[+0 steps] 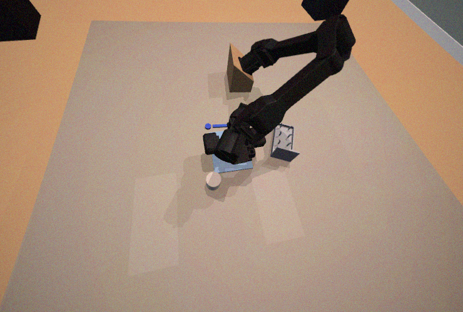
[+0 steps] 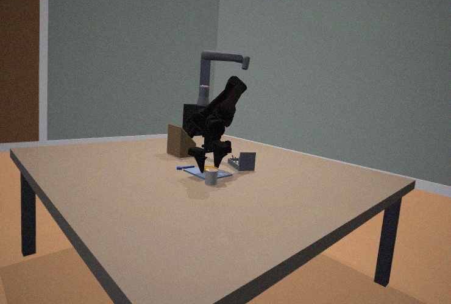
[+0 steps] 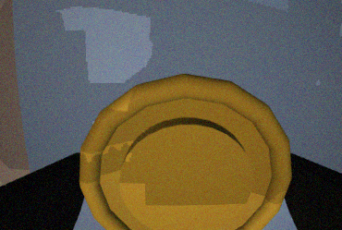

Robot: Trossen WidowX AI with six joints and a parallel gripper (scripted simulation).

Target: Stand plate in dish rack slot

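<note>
My gripper tip is now 1 cm past the light blue mat. The rest, counted from my gripper tip: blue spoon 11 cm behind, 3 cm to the right; yellow plate 1 cm above; cup 9 cm to the right, 9 cm ahead, 2 cm above.
</note>
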